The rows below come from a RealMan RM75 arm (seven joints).
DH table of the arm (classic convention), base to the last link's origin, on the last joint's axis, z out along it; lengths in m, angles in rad. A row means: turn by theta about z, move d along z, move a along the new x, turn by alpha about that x. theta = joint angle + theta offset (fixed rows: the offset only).
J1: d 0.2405, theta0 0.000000, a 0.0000, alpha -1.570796
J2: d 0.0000, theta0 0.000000, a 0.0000, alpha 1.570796
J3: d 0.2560, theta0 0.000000, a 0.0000, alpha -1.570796
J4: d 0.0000, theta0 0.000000, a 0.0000, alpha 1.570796
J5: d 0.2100, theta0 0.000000, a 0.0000, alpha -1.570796
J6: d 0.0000, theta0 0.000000, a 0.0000, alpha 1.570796
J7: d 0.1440, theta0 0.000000, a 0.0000, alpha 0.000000
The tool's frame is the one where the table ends.
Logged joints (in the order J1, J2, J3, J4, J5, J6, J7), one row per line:
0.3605 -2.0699 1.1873 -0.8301 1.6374 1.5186 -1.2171
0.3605 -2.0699 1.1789 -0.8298 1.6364 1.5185 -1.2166
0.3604 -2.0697 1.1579 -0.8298 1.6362 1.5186 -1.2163
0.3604 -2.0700 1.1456 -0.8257 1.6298 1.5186 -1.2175
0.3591 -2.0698 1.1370 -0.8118 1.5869 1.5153 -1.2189
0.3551 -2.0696 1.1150 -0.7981 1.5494 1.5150 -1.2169
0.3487 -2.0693 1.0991 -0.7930 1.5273 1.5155 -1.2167
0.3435 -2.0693 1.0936 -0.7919 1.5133 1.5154 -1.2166
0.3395 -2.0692 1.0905 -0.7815 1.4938 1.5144 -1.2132
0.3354 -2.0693 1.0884 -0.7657 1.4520 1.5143 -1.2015
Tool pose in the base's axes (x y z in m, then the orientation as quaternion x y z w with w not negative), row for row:
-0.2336 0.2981 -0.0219 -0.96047 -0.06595 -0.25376 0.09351
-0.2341 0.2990 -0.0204 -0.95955 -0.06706 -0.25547 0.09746
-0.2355 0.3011 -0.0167 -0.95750 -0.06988 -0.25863 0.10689
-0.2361 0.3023 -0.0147 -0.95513 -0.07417 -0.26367 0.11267
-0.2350 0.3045 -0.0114 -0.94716 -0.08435 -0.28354 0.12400
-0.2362 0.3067 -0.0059 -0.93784 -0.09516 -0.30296 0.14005
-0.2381 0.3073 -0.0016 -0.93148 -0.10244 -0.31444 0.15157
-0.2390 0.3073 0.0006 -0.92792 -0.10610 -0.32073 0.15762
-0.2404 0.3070 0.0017 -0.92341 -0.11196 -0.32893 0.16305
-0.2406 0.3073 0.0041 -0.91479 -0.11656 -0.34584 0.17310
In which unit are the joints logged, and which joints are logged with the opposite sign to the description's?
The joints are logged in radians. Opposite sign: J1, J4.
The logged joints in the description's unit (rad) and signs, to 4 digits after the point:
-0.3605 -2.0699 1.1873 0.8301 1.6374 1.5186 -1.2171
-0.3605 -2.0699 1.1789 0.8298 1.6364 1.5185 -1.2166
-0.3604 -2.0697 1.1579 0.8298 1.6362 1.5186 -1.2163
-0.3604 -2.0700 1.1456 0.8257 1.6298 1.5186 -1.2175
-0.3591 -2.0698 1.1370 0.8118 1.5869 1.5153 -1.2189
-0.3551 -2.0696 1.1150 0.7981 1.5494 1.5150 -1.2169
-0.3487 -2.0693 1.0991 0.7930 1.5273 1.5155 -1.2167
-0.3435 -2.0693 1.0936 0.7919 1.5133 1.5154 -1.2166
-0.3395 -2.0692 1.0905 0.7815 1.4938 1.5144 -1.2132
-0.3354 -2.0693 1.0884 0.7657 1.4520 1.5143 -1.2015

